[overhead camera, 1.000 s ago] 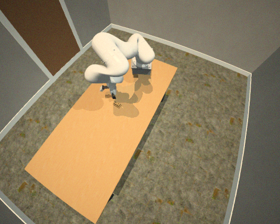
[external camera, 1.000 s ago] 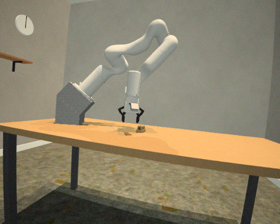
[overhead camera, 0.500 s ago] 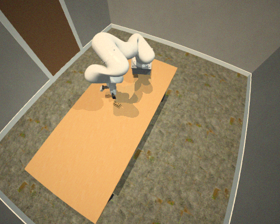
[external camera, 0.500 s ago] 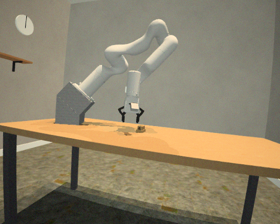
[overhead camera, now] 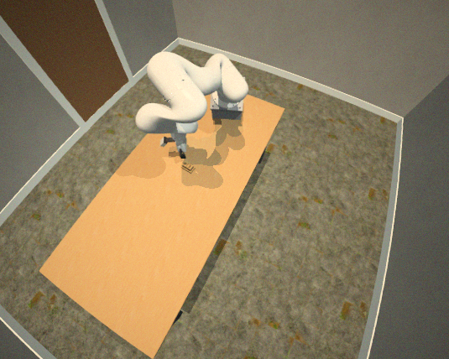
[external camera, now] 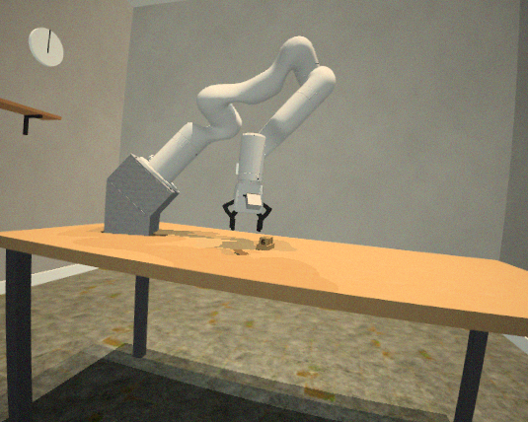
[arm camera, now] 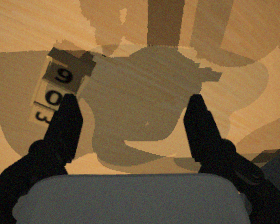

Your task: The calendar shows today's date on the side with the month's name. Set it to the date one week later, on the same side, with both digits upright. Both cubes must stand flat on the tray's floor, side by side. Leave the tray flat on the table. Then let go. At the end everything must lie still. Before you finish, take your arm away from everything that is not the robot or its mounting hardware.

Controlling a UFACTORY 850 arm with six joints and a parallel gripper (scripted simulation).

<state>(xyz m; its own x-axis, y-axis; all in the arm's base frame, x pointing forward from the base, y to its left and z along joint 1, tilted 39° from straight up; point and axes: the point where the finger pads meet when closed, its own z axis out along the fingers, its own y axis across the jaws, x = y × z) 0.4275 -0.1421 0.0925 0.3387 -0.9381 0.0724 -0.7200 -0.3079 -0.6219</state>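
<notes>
Now: the wooden calendar tray 6 cm to the left of my hand, 6 cm below it and 6 cm ahead of it.
</notes>
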